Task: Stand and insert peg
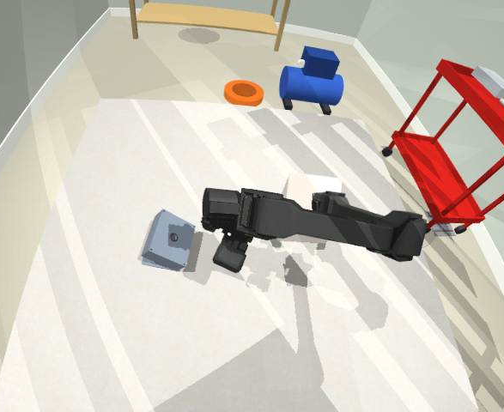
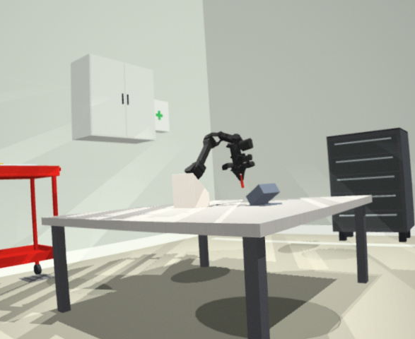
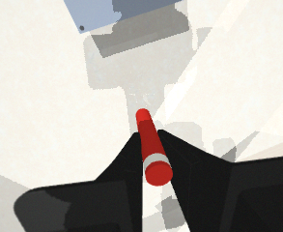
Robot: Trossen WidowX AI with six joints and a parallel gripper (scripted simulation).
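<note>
Now: the grey-blue sloped panel 16 cm ahead of my gripper tip, 8 cm below it and 7 cm to the right of it. From my gripper tip the other things lie so: peg: 2 cm above.
</note>
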